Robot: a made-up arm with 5 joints.
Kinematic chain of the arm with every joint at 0, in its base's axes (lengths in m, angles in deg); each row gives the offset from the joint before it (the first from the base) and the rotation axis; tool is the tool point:
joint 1: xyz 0 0 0.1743 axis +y
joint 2: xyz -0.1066 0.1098 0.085 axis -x
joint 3: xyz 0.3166 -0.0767 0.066 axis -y
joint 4: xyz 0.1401 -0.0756 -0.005 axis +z
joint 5: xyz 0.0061 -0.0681 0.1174 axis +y
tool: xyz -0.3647 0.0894 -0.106
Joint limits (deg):
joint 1: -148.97..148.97
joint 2: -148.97..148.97
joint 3: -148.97..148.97
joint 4: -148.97..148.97
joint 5: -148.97..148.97
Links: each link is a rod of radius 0.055 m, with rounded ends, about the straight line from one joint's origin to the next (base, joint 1, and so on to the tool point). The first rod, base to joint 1, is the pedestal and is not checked.
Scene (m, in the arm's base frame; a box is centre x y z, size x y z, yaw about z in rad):
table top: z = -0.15
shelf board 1: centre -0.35 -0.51 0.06 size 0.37 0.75 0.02 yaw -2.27
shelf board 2: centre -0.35 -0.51 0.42 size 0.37 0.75 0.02 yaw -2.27
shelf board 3: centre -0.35 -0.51 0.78 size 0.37 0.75 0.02 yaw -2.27
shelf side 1: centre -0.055 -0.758 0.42 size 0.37 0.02 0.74 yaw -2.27
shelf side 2: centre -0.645 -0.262 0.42 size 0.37 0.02 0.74 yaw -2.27
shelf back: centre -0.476 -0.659 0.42 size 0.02 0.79 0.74 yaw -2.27
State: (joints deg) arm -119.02 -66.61 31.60 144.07 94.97
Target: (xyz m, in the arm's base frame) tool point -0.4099 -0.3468 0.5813
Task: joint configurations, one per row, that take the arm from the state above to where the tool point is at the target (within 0.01 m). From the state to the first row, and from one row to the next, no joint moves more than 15 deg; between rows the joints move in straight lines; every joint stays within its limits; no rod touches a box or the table.
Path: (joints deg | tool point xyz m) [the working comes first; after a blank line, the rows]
Joints at the target: -87.24 -35.22 -4.98 144.35 104.00
Straight joint move there: touches shelf board 2.

1: -104.41 -75.39 31.91 145.05 94.49 | -0.0536 -0.5001 0.2762
2: -89.80 -84.17 32.21 146.03 94.01 | 0.0672 -0.4850 0.2868
3: -75.19 -92.96 32.52 147.01 93.53 | 0.1805 -0.4556 0.2438
4: -60.58 -101.74 32.83 147.99 93.04 | 0.2661 -0.4128 0.1552
5: -45.97 -110.52 33.13 148.97 92.56 | 0.3085 -0.3575 0.0359
6: -53.42 -98.77 24.97 148.97 89.19 | 0.3062 -0.4387 0.2060
7: -60.86 -87.02 16.82 148.97 85.82 | 0.2516 -0.4847 0.3793
8: -68.31 -75.27 8.66 148.97 82.45 | 0.1554 -0.4936 0.5352
9: -74.62 -61.92 4.11 147.43 89.63 | -0.0394 -0.4873 0.5897
10: -80.93 -48.57 -0.43 145.89 96.81 | -0.2343 -0.4371 0.6047
11: -87.24 -35.22 -4.98 144.35 104.00 | -0.4099 -0.3468 0.5813

